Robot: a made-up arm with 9 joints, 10 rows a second.
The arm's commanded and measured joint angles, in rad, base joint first. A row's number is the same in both.
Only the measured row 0 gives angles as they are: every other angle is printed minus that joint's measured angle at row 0.
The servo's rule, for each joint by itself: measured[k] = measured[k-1] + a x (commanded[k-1-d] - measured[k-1]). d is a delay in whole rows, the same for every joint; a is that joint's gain. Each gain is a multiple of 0.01, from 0.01 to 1. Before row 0 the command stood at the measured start. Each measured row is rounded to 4 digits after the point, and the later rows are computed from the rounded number. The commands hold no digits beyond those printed.
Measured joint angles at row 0: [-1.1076, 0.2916, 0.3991, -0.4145, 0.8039, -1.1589, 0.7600, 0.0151, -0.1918]
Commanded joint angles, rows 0 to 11: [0.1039, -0.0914, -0.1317, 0.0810, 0.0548, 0.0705, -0.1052, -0.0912, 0.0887]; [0.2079, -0.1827, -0.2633, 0.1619, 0.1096, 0.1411, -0.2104, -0.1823, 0.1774]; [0.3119, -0.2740, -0.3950, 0.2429, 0.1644, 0.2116, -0.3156, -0.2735, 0.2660]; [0.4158, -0.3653, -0.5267, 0.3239, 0.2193, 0.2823, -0.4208, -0.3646, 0.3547]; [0.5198, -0.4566, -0.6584, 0.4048, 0.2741, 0.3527, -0.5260, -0.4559, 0.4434]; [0.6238, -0.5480, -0.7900, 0.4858, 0.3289, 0.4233, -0.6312, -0.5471, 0.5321]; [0.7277, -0.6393, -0.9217, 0.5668, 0.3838, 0.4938, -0.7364, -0.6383, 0.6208]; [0.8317, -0.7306, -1.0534, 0.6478, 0.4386, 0.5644, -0.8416, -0.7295, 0.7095]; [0.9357, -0.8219, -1.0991, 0.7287, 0.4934, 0.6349, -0.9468, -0.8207, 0.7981]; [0.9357, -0.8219, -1.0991, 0.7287, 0.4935, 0.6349, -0.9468, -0.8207, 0.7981]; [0.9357, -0.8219, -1.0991, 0.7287, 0.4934, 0.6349, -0.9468, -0.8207, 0.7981]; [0.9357, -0.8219, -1.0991, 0.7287, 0.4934, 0.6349, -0.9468, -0.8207, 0.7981]
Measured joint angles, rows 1 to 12: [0.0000, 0.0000, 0.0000, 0.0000, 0.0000, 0.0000, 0.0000, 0.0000, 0.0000]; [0.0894, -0.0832, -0.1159, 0.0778, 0.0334, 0.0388, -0.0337, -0.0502, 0.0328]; [0.1913, -0.1737, -0.2456, 0.1585, 0.0799, 0.0951, -0.0902, -0.1229, 0.0863]; [0.2950, -0.2650, -0.3771, 0.2395, 0.1314, 0.1592, -0.1623, -0.2057, 0.1528]; [0.3989, -0.3563, -0.5087, 0.3205, 0.1850, 0.2269, -0.2450, -0.2931, 0.2275]; [0.5029, -0.4476, -0.6404, 0.4014, 0.2394, 0.2961, -0.3349, -0.3826, 0.3074]; [0.6069, -0.5390, -0.7720, 0.4824, 0.2940, 0.3661, -0.4297, -0.4731, 0.3905]; [0.7108, -0.6303, -0.9037, 0.5634, 0.3488, 0.4363, -0.5278, -0.5640, 0.4757]; [0.8148, -0.7216, -1.0354, 0.6444, 0.4036, 0.5068, -0.6282, -0.6550, 0.5622]; [0.9188, -0.8129, -1.0915, 0.7253, 0.4584, 0.5773, -0.7302, -0.7461, 0.6495]; [0.9333, -0.8211, -1.0982, 0.7286, 0.4798, 0.6090, -0.7995, -0.7871, 0.7045]; [0.9354, -0.8218, -1.0990, 0.7287, 0.4881, 0.6232, -0.8466, -0.8056, 0.7391]
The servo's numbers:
d 1
a 0.86 0.91 0.88 0.96 0.61 0.55 0.32 0.55 0.37

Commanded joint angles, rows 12 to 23: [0.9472, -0.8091, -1.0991, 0.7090, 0.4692, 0.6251, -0.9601, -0.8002, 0.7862]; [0.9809, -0.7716, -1.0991, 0.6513, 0.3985, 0.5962, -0.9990, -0.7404, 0.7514]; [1.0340, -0.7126, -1.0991, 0.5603, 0.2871, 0.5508, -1.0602, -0.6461, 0.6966]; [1.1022, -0.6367, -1.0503, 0.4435, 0.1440, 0.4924, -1.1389, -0.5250, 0.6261]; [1.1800, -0.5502, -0.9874, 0.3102, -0.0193, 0.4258, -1.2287, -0.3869, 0.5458]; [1.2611, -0.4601, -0.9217, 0.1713, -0.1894, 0.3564, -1.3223, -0.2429, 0.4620]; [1.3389, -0.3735, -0.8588, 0.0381, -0.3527, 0.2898, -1.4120, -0.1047, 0.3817]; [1.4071, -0.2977, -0.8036, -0.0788, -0.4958, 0.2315, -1.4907, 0.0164, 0.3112]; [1.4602, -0.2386, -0.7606, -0.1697, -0.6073, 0.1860, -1.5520, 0.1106, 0.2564]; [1.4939, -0.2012, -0.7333, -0.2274, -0.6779, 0.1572, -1.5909, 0.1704, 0.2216]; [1.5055, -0.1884, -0.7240, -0.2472, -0.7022, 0.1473, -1.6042, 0.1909, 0.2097]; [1.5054, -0.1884, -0.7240, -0.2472, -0.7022, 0.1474, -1.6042, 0.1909, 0.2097]
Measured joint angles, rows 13 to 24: [0.9357, -0.8219, -1.0991, 0.7287, 0.4913, 0.6296, -0.8787, -0.8139, 0.7609]; [0.9456, -0.8103, -1.0991, 0.7098, 0.4778, 0.6271, -0.9047, -0.8064, 0.7703]; [0.9760, -0.7751, -1.0991, 0.6536, 0.4294, 0.6101, -0.9349, -0.7701, 0.7633]; [1.0259, -0.7182, -1.0991, 0.5640, 0.3426, 0.5775, -0.9750, -0.7019, 0.7386]; [1.0915, -0.6440, -1.0562, 0.4483, 0.2215, 0.5307, -1.0274, -0.6046, 0.6970]; [1.1676, -0.5586, -0.9957, 0.3157, 0.0746, 0.4730, -1.0918, -0.4849, 0.6411]; [1.2480, -0.4690, -0.9306, 0.1771, -0.0864, 0.4089, -1.1656, -0.3518, 0.5748]; [1.3262, -0.3821, -0.8674, 0.0437, -0.2488, 0.3434, -1.2444, -0.2159, 0.5034]; [1.3958, -0.3053, -0.8113, -0.0739, -0.3995, 0.2819, -1.3232, -0.0881, 0.4323]; [1.4512, -0.2446, -0.7667, -0.1659, -0.5263, 0.2292, -1.3964, 0.0212, 0.3672]; [1.4879, -0.2051, -0.7373, -0.2249, -0.6188, 0.1896, -1.4586, 0.1033, 0.3133]; [1.5030, -0.1899, -0.7256, -0.2463, -0.6697, 0.1663, -1.5052, 0.1515, 0.2750]
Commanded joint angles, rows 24 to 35: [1.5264, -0.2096, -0.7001, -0.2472, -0.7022, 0.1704, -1.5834, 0.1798, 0.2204]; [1.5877, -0.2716, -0.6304, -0.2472, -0.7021, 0.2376, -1.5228, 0.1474, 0.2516]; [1.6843, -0.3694, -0.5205, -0.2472, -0.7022, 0.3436, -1.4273, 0.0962, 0.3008]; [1.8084, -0.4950, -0.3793, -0.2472, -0.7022, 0.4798, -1.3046, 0.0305, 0.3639]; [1.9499, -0.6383, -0.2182, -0.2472, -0.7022, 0.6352, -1.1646, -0.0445, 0.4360]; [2.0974, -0.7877, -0.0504, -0.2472, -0.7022, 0.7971, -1.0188, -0.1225, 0.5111]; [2.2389, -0.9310, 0.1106, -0.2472, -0.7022, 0.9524, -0.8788, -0.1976, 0.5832]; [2.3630, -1.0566, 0.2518, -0.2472, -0.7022, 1.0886, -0.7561, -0.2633, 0.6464]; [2.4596, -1.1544, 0.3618, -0.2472, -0.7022, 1.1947, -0.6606, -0.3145, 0.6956]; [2.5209, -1.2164, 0.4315, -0.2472, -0.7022, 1.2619, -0.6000, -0.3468, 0.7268]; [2.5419, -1.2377, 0.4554, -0.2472, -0.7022, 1.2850, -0.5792, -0.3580, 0.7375]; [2.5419, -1.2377, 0.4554, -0.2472, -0.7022, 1.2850, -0.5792, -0.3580, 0.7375]
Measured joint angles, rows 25 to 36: [1.5051, -0.1885, -0.7242, -0.2472, -0.6895, 0.1559, -1.5369, 0.1732, 0.2508]; [1.5234, -0.2077, -0.7030, -0.2472, -0.6972, 0.1639, -1.5518, 0.1768, 0.2396]; [1.5787, -0.2658, -0.6391, -0.2472, -0.7002, 0.2044, -1.5425, 0.1606, 0.2440]; [1.6695, -0.3601, -0.5347, -0.2472, -0.7014, 0.2810, -1.5056, 0.1252, 0.2650]; [1.7890, -0.4829, -0.3979, -0.2472, -0.7019, 0.3903, -1.4413, 0.0731, 0.3016]; [1.9274, -0.6243, -0.2398, -0.2472, -0.7021, 0.5250, -1.3528, 0.0084, 0.3513]; [2.0736, -0.7730, -0.0731, -0.2472, -0.7022, 0.6747, -1.2459, -0.0636, 0.4104]; [2.2158, -0.9168, 0.0886, -0.2472, -0.7022, 0.8274, -1.1284, -0.1373, 0.4743]; [2.3424, -1.0440, 0.2322, -0.2472, -0.7022, 0.9711, -1.0093, -0.2066, 0.5380]; [2.4432, -1.1445, 0.3462, -0.2472, -0.7022, 1.0941, -0.8977, -0.2659, 0.5963]; [2.5100, -1.2099, 0.4213, -0.2472, -0.7022, 1.1864, -0.8024, -0.3104, 0.6446]; [2.5374, -1.2352, 0.4513, -0.2472, -0.7022, 1.2406, -0.7310, -0.3366, 0.6790]
